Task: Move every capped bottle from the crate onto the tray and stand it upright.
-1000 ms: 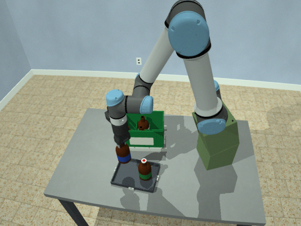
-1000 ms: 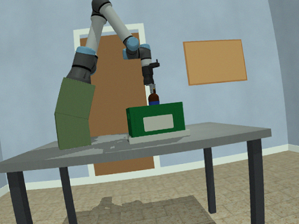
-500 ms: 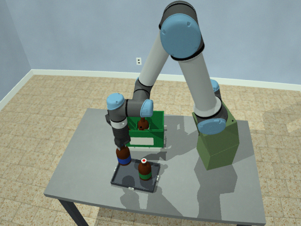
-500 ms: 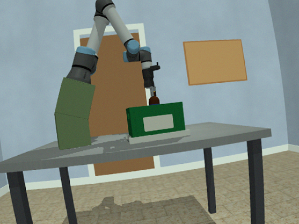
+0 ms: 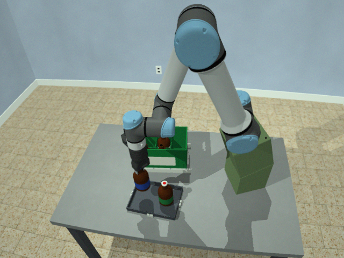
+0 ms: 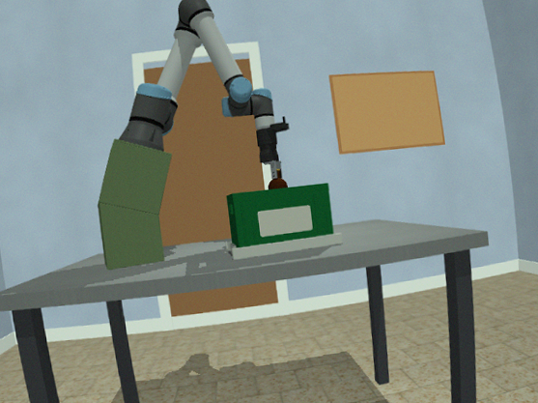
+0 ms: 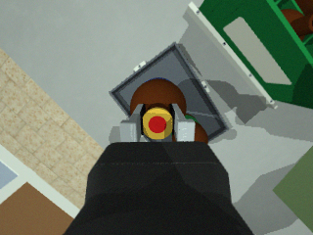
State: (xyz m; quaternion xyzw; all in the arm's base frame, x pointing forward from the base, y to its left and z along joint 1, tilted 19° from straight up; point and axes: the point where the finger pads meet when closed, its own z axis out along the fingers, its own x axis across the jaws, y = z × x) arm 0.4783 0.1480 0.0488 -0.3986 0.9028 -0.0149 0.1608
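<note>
Now: hand 23 cm above the dark grey tray, 6 cm past it and 1 cm to the right of it. Also, from my hand: green crate: 28 cm to the right, 16 cm below, 6 cm behind.
</note>
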